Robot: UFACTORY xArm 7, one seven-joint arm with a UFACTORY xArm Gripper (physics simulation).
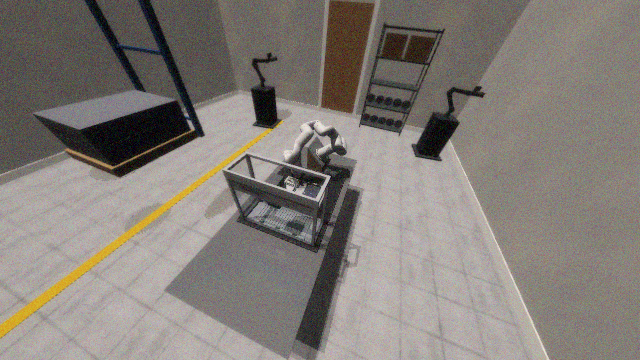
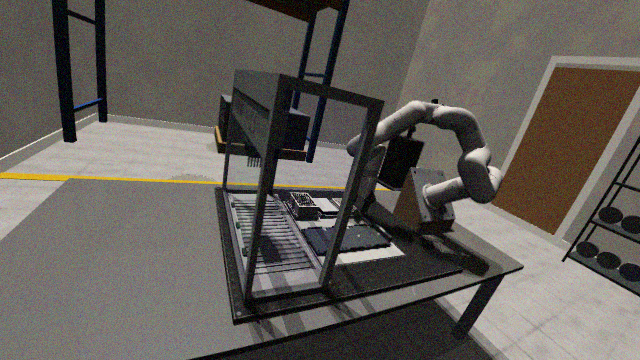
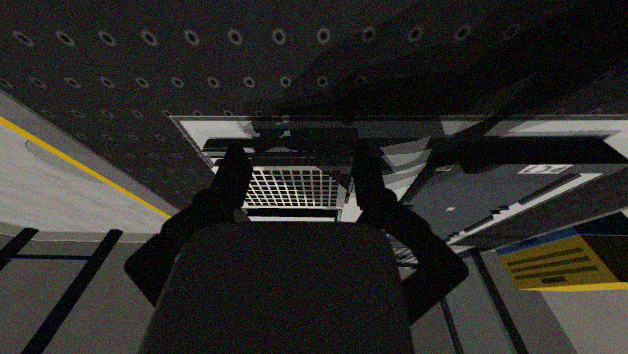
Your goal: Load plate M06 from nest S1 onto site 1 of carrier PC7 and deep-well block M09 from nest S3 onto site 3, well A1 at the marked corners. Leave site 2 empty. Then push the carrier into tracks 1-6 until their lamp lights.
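Where they show: gripper, fingertip midpoint: (image 1: 297,177) (image 2: 358,206) (image 3: 300,154); arm's base at its link origin: (image 1: 319,153) (image 2: 431,196).
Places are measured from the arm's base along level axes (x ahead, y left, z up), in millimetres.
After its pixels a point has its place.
Observation:
My gripper (image 3: 300,154) {x 310, y -145, z -108 mm} is open, its dark fingers on either side of a low plate with a pale well grid (image 3: 295,187) (image 2: 337,201) in the row's end nearest the arm; nothing is held. Whether the fingers touch it is too dark to tell. The tall deep-well block (image 2: 304,209) (image 1: 291,183) stands at the row's far end, with a flat pale item (image 2: 326,205) {x 467, y -179, z -108 mm} between them. The dark carrier (image 2: 357,238) {x 472, y 43, z -124 mm} (image 3: 480,195) {x 421, y 47, z -123 mm} lies beside the row, outside the slatted tracks (image 2: 295,244) (image 1: 272,215). Nest labels, marked corners and the lamp are unreadable.
A grey enclosure frame (image 2: 325,91) {x 843, y 186, z 335 mm} (image 1: 276,191) {x 894, y -61, z 317 mm} stands over the tracks, its posts rising between the track area and the arm. A perforated dark base (image 2: 425,267) {x 319, y 243, z -134 mm} (image 3: 150,60) {x 241, y -229, z -134 mm} carries the nests and carrier. A pale panel (image 2: 372,255) {x 472, y 129, z -134 mm} lies under the carrier.

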